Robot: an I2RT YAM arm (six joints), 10 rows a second.
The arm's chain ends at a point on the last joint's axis. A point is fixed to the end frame.
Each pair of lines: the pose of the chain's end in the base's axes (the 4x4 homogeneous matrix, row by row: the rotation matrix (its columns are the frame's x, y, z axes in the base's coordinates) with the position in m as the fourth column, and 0 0 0 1 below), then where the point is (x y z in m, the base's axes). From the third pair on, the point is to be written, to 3 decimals.
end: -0.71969 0.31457 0.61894 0.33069; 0.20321 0.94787 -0.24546 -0.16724; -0.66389 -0.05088 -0.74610 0.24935; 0 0 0 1
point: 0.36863 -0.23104 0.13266
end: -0.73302 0.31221 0.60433 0.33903; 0.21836 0.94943 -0.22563 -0.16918; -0.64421 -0.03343 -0.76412 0.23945; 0 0 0 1
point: 0.37473 -0.22998 0.12048
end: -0.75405 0.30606 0.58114 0.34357; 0.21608 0.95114 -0.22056 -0.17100; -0.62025 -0.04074 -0.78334 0.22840; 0 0 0 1
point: 0.376 -0.231 0.108
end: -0.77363 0.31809 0.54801 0.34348; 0.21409 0.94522 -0.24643 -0.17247; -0.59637 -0.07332 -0.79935 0.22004; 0 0 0 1
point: 0.370 -0.236 0.100
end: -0.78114 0.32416 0.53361 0.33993; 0.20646 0.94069 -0.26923 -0.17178; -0.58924 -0.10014 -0.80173 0.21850; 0 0 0 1
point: 0.364 -0.238 0.100
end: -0.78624 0.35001 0.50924 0.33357; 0.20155 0.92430 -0.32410 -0.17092; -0.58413 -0.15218 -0.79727 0.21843; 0 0 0 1
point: 0.354 -0.244 0.103
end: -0.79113 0.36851 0.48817 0.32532; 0.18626 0.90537 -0.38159 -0.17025; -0.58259 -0.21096 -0.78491 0.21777; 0 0 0 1
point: 0.342 -0.250 0.106
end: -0.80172 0.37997 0.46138 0.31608; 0.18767 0.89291 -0.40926 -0.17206; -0.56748 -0.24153 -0.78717 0.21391; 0 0 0 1
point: 0.328 -0.255 0.104
